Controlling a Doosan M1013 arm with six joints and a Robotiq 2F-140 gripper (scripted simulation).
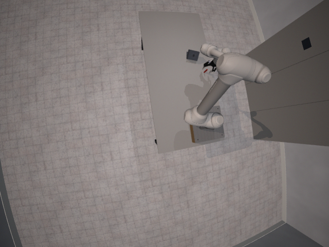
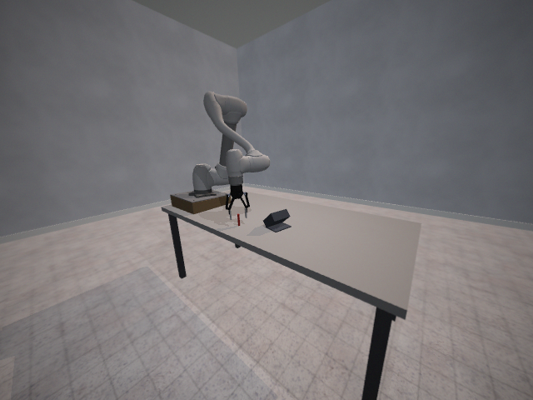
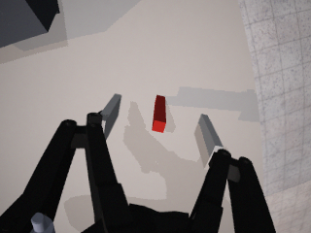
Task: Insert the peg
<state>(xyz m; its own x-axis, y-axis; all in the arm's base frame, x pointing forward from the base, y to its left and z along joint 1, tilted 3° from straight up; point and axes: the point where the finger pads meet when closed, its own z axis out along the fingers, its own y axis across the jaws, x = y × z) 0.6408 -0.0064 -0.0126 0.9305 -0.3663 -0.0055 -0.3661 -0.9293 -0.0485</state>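
Right now the red peg is 4 cm below my hand.
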